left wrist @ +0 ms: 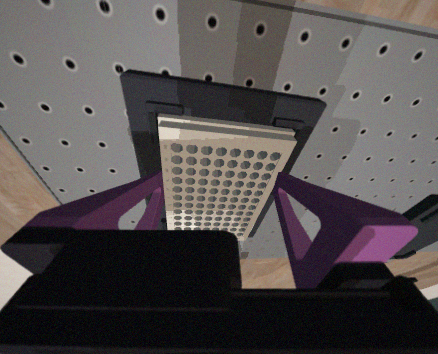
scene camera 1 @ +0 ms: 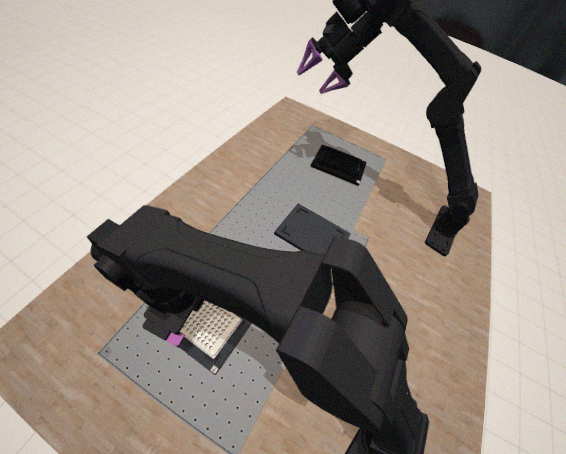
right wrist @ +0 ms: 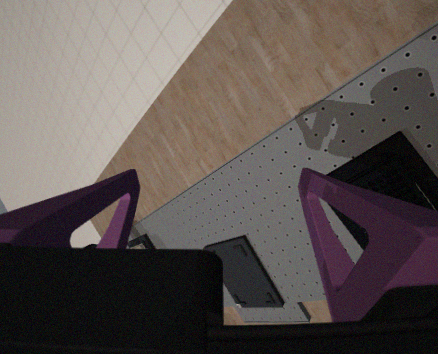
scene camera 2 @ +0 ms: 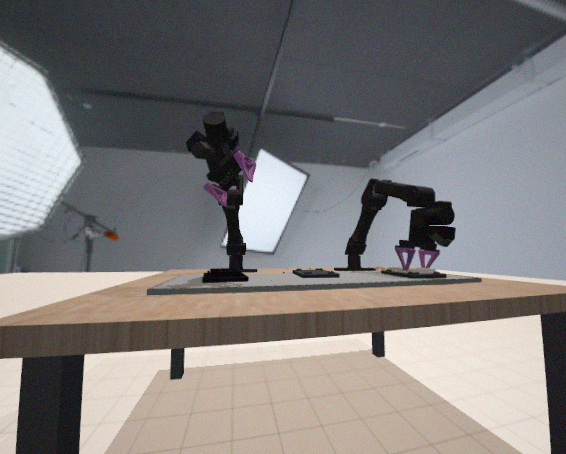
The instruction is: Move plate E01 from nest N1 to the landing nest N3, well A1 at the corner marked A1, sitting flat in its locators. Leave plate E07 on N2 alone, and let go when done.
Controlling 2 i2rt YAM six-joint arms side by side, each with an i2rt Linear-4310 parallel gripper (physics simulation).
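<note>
The cream plate E01 (scene camera 1: 212,327) (left wrist: 220,180) lies flat in nest N1 (left wrist: 225,97), between its corner locators. My left gripper (scene camera 2: 416,269) (left wrist: 219,176) points down over it and is shut on its two long sides, fingertips against the edges. The arm hides part of the plate in scene camera 1. The bare dark landing nest N3 (scene camera 1: 310,227) (scene camera 2: 316,273) (right wrist: 252,275) lies mid-board with corner locators. The black plate E07 (scene camera 1: 340,160) (scene camera 2: 225,274) sits on N2 at the far end. My right gripper (scene camera 1: 310,83) (scene camera 2: 238,193) (right wrist: 219,177) is open and empty, high above the board's far end.
A grey perforated board (scene camera 1: 165,380) (left wrist: 90,30) carries the three nests on a wooden table (scene camera 1: 60,330) (scene camera 2: 280,310). The left arm (scene camera 1: 225,275) passes over the board between N1 and N3. A small white mark (scene camera 1: 214,369) is on N1's near corner.
</note>
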